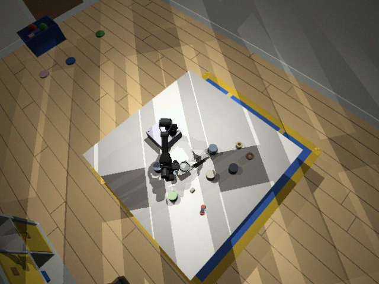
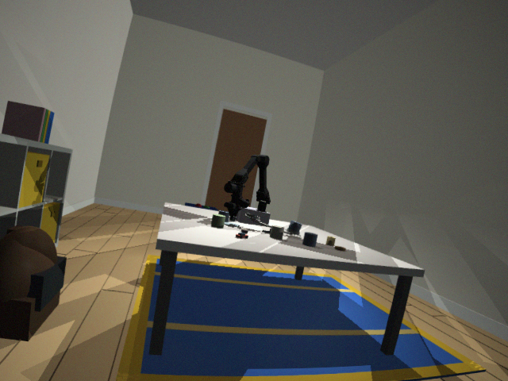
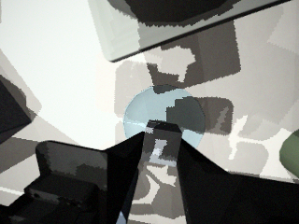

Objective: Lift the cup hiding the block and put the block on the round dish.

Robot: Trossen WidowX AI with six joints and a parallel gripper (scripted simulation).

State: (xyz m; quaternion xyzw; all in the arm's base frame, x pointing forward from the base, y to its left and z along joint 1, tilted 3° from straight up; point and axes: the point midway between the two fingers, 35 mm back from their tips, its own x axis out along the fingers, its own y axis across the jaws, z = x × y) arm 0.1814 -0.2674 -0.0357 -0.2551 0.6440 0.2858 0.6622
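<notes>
Right now the round light blue dish is 30 mm below my gripper tip. Round my gripper tip: balance beam 120 mm ahead, 210 mm to the left; small dark block 220 mm ahead, 10 mm to the right, 30 mm below; green cylinder 130 mm ahead, 150 mm to the right.
</notes>
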